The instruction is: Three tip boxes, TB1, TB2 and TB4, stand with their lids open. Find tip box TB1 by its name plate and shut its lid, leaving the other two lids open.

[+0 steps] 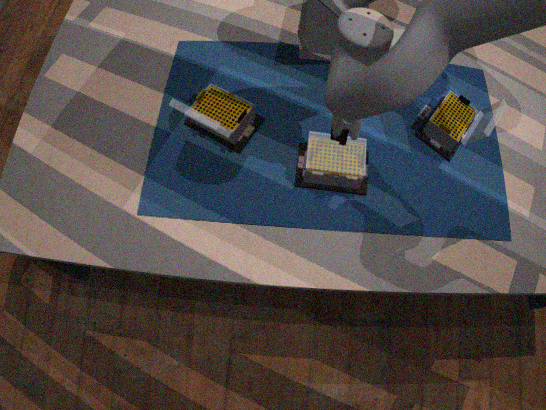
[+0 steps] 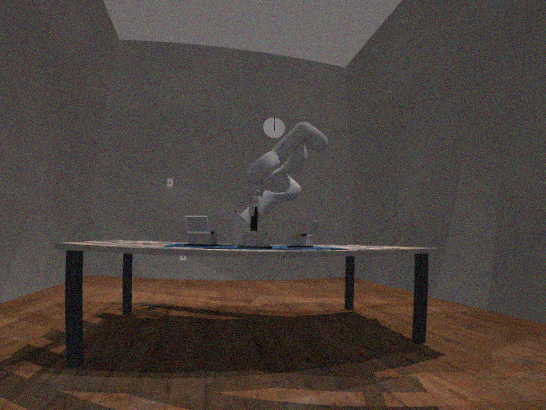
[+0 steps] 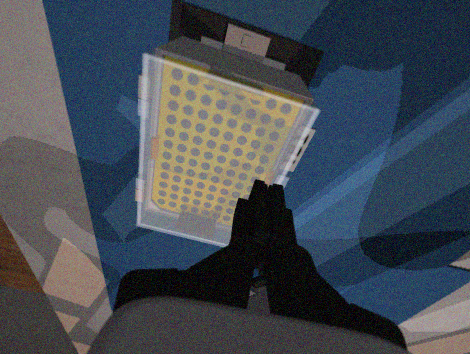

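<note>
The middle tip box (image 1: 335,157) (image 2: 255,240) (image 3: 215,140) has its clear lid lying down over the yellow rack; whether it is fully seated I cannot tell. Its name plate (image 3: 302,150) is seen at a steep slant and its marks are not readable. My gripper (image 1: 342,141) (image 2: 254,230) (image 3: 261,199) is shut and empty, with its tips at or just above the lid's back edge; contact is not clear. The left tip box (image 1: 221,107) (image 2: 202,238) has its lid (image 1: 180,107) (image 2: 197,224) open. The right tip box (image 1: 452,117) (image 2: 301,241) has its lid (image 1: 495,118) open. Their name plates are not readable.
The boxes stand apart on a blue mat (image 1: 260,210) (image 3: 350,110) on a striped table (image 1: 100,220). The arm (image 1: 395,80) (image 2: 277,170) reaches over the mat from the back right, between the left and right boxes.
</note>
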